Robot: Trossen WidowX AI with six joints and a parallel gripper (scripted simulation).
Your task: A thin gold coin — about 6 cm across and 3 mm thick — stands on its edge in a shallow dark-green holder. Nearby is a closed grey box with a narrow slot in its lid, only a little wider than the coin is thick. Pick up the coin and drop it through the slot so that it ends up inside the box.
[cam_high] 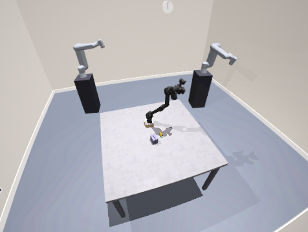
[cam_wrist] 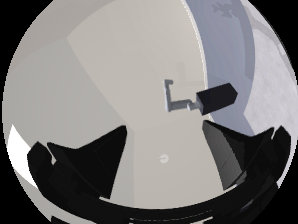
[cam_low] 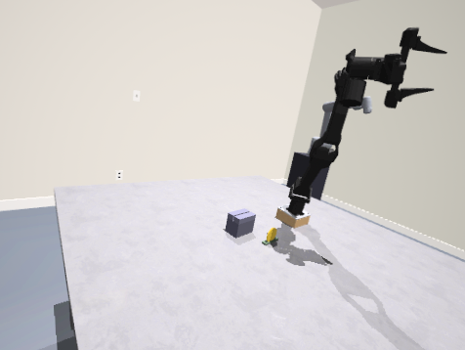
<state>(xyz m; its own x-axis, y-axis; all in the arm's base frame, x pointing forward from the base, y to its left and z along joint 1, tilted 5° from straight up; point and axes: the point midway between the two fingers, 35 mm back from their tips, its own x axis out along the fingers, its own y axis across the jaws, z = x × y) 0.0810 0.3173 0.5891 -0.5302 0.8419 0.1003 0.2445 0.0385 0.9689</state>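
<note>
The coin is 160 mm ahead of my gripper tip, 280 mm to the right of it and 580 mm below it.
</note>
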